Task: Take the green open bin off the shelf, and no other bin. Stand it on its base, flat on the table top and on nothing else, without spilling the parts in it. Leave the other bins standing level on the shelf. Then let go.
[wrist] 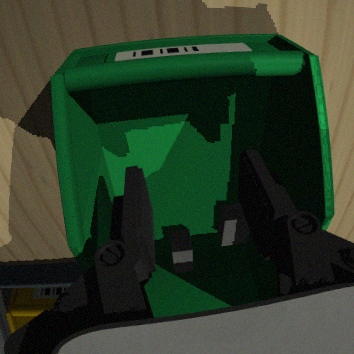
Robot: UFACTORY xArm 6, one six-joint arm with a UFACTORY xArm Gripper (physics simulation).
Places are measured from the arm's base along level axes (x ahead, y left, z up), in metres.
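Pixels of known places: gripper, fingertip midpoint: [192,180].
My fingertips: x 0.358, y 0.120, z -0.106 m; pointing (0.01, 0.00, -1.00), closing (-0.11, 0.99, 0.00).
Behind a point stands the place of what it marks.
The green open bin [185,75] {y 0.115, x 0.306, z -0.106 m} fills most of the wrist view, seen from above, with its label side at the top of the view. Two dark parts with light patches lie inside on its floor: one dark part [180,247] {y 0.116, x 0.436, z -0.121 m} near the middle, another dark part [231,225] {y 0.152, x 0.419, z -0.123 m} to its right. My gripper [192,180] {y 0.120, x 0.358, z -0.106 m} is partly open, its fingers apart and pointing into or over the bin's mouth, with no wall or part between them. The bin's near end is hidden behind the gripper body. How deep the fingertips reach is hard to tell.
A yellow bin [30,305] {y -0.015, x 0.491, z -0.106 m} with a barcode label shows at the lower left, below a dark shelf edge [40,274] {y -0.005, x 0.477, z -0.129 m}. The wood-grain table top [32,175] {y 0.023, x 0.377, z -0.141 m} shows beyond the green bin, with shadows across it.
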